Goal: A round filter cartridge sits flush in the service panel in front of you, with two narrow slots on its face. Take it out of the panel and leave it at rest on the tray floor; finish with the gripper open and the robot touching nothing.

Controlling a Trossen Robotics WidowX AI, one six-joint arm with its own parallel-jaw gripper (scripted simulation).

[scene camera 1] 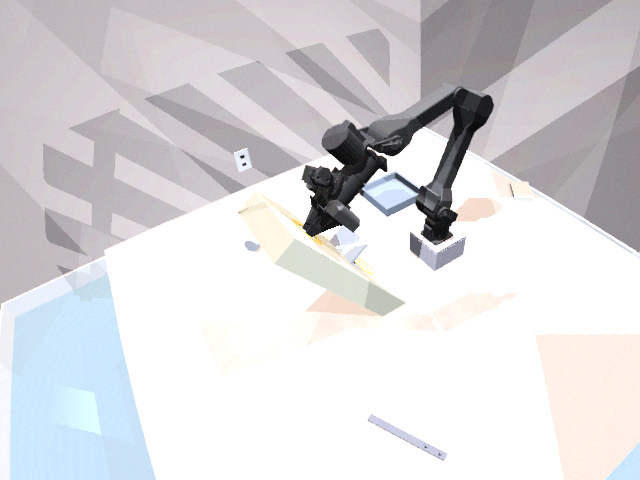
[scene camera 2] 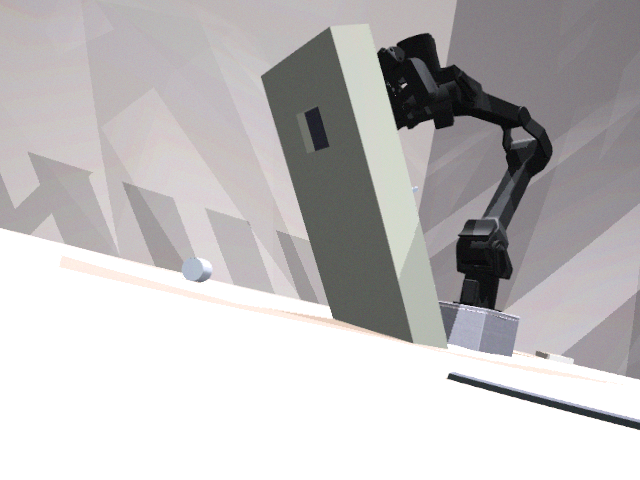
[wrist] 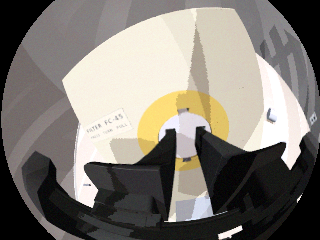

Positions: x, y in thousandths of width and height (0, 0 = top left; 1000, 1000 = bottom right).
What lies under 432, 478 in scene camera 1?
A service panel.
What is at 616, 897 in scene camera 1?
A flat grey bar.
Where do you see a grey hatch flap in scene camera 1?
At 549, 511
